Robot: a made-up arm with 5 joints.
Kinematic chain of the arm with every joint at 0, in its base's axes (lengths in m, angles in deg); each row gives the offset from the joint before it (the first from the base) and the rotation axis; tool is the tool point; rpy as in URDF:
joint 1: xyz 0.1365 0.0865 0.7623 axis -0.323 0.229 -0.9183
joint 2: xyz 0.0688 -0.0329 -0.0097 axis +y
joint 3: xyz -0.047 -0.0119 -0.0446 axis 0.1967 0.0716 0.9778
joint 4: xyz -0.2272 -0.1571 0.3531 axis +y
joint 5: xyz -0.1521 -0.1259 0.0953 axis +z
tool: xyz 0.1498 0.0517 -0.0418 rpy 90 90 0
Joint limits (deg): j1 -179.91..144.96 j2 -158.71..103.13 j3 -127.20..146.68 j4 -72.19..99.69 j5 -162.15..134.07
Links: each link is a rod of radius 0.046 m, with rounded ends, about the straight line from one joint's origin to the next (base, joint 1, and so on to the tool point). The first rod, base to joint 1, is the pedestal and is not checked.
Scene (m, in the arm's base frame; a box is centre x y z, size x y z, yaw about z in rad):
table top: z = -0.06
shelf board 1: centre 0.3 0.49 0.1 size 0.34 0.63 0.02 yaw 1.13
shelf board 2: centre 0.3 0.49 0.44 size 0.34 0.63 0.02 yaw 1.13
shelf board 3: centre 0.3 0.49 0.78 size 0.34 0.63 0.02 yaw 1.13
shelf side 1: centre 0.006 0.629 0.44 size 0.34 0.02 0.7 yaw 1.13
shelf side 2: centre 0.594 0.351 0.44 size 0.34 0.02 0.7 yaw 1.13
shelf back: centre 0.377 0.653 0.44 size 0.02 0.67 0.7 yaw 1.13
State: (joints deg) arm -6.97 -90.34 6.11 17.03 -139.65
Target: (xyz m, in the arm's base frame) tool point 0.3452 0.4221 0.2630
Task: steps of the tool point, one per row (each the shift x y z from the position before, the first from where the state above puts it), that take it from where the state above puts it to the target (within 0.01 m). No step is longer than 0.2 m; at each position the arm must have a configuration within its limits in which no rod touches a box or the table.
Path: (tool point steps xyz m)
1: 0.1049 -0.0099 -0.0316
2: 0.1135 0.0048 -0.0127
3: 0.1138 0.0202 0.0090
4: 0.1065 0.0345 0.0310
5: 0.0908 0.0456 0.0518
6: 0.0200 0.1361 -0.0950
7: 0.0111 0.1586 -0.0565
8: -0.0040 0.1683 -0.0144
9: -0.0238 0.1646 0.0271
10: -0.0454 0.1467 0.0646

